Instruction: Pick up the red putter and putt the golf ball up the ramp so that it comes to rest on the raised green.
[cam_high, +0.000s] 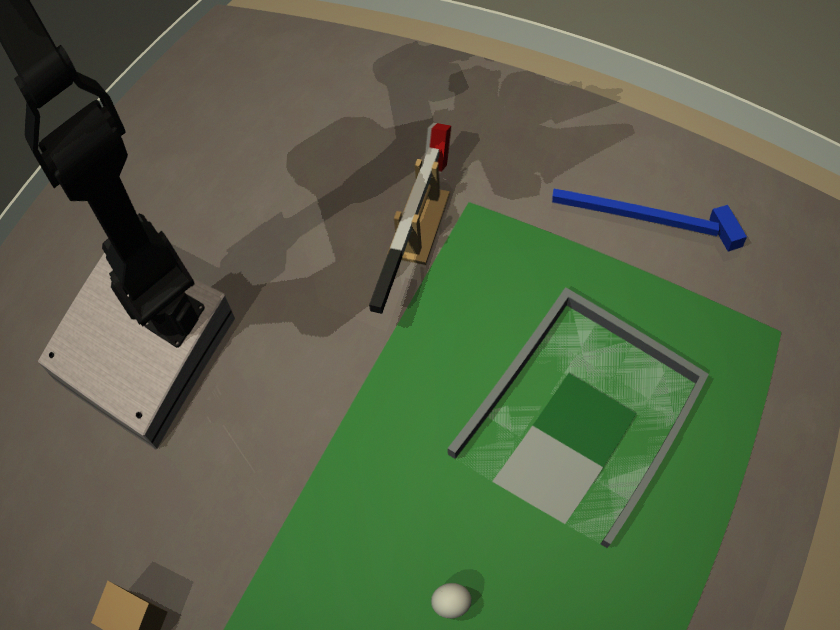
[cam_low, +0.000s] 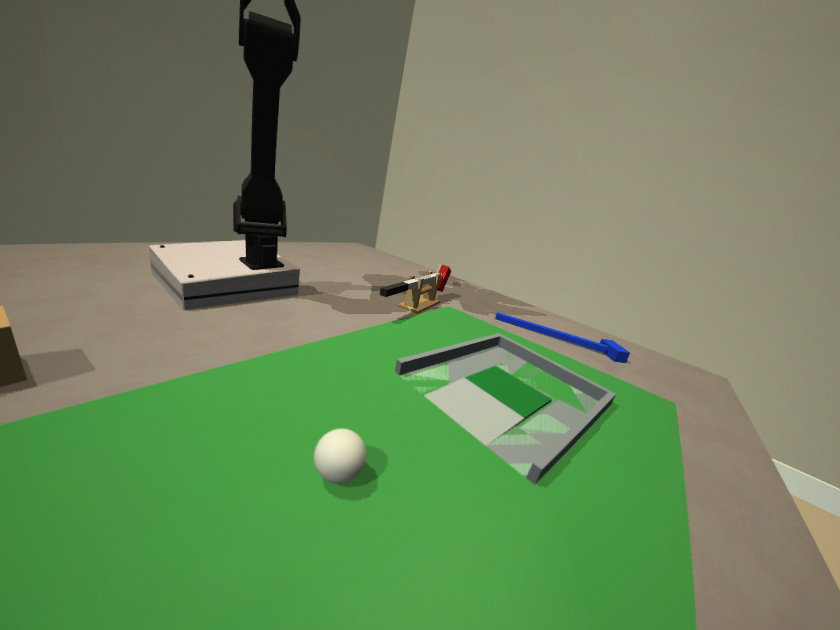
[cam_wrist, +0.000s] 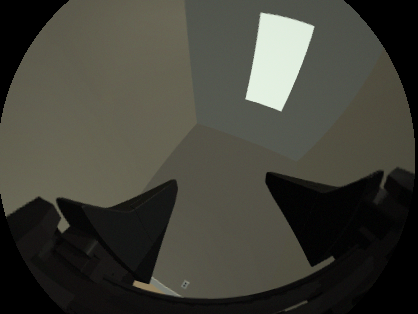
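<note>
The red putter lies 130 mm ahead of my gripper tip, 200 mm to the left of it and 750 mm below it. The rest, counted from my gripper tip: white golf ball 400 mm ahead, 210 mm to the right, 780 mm below; then tan box 100 mm ahead, 430 mm to the right, 770 mm below; then wooden stand 130 mm ahead, 210 mm to the left, 770 mm below.
</note>
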